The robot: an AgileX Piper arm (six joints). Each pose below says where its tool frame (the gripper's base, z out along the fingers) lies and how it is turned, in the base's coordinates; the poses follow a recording.
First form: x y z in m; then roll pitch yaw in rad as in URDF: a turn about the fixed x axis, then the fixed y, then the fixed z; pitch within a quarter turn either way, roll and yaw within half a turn.
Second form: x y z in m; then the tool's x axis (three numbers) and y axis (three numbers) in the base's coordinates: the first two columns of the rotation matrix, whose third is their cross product. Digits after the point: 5 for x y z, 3 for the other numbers.
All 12 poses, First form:
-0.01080 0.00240 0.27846 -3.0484 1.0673 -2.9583
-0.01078 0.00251 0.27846 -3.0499 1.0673 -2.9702
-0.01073 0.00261 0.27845 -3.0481 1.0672 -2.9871
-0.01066 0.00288 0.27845 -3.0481 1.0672 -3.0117
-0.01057 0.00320 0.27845 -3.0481 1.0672 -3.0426
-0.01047 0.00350 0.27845 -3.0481 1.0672 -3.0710
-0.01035 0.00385 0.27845 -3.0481 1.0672 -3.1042
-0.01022 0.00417 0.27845 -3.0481 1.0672 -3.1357
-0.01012 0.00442 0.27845 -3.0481 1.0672 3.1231
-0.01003 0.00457 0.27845 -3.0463 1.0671 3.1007
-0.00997 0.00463 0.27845 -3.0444 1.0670 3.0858
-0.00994 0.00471 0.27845 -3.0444 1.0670 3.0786
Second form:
-0.01080 0.00240 0.27846 -0.474 -0.088 -0.876 -0.101 0.994 -0.045
-0.01078 0.00251 0.27846 -0.475 -0.082 -0.876 -0.091 0.995 -0.044
-0.01073 0.00261 0.27845 -0.477 -0.074 -0.876 -0.072 0.996 -0.045
-0.01066 0.00288 0.27845 -0.479 -0.063 -0.876 -0.048 0.998 -0.045
-0.01057 0.00320 0.27845 -0.480 -0.048 -0.876 -0.017 0.999 -0.045
-0.01047 0.00350 0.27845 -0.481 -0.034 -0.876 0.011 0.999 -0.045
-0.01035 0.00385 0.27845 -0.482 -0.018 -0.876 0.044 0.998 -0.045
-0.01022 0.00417 0.27845 -0.483 -0.003 -0.876 0.076 0.996 -0.045
-0.01012 0.00442 0.27845 -0.482 0.009 -0.876 0.100 0.994 -0.045
-0.01003 0.00457 0.27845 -0.482 0.020 -0.876 0.124 0.991 -0.046
-0.00997 0.00463 0.27845 -0.482 0.027 -0.876 0.140 0.989 -0.047
-0.00994 0.00471 0.27845 -0.482 0.030 -0.876 0.147 0.988 -0.047

